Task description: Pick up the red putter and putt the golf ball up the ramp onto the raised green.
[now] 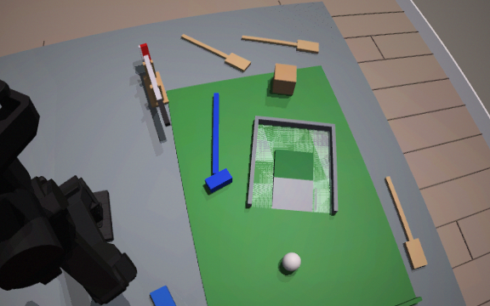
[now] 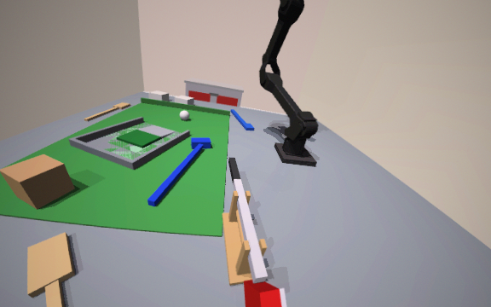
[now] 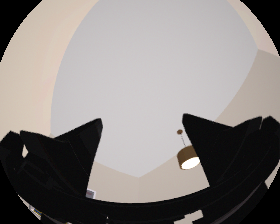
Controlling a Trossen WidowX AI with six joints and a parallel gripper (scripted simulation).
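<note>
Right now my gripper tip is 24 cm short of the blue putter, 28 cm to the right of it and 72 cm above it. Also, from my gripper tip: white golf ball (35 cm ahead, 6 cm to the right, 71 cm below); tan box (45 cm ahead, 45 cm to the left, 70 cm below); wooden stand (8 cm ahead, 49 cm to the left, 70 cm below).
</note>
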